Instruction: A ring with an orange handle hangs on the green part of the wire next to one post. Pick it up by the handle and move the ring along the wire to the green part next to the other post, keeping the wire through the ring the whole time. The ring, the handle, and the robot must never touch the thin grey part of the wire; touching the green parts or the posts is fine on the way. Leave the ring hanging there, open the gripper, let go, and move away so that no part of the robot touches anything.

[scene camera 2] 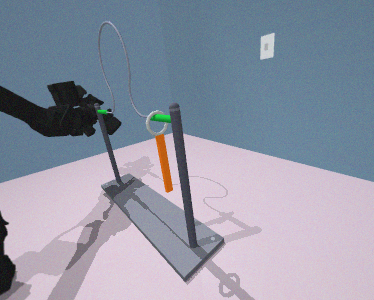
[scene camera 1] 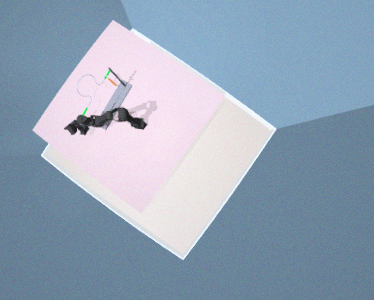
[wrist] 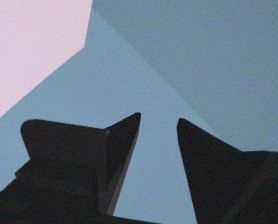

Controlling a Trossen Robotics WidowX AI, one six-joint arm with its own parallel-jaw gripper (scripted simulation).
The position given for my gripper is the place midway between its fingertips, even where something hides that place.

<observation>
I see my gripper (scene camera 2: 106,106).
My gripper also shows in the wrist view (wrist: 159,120).
</observation>
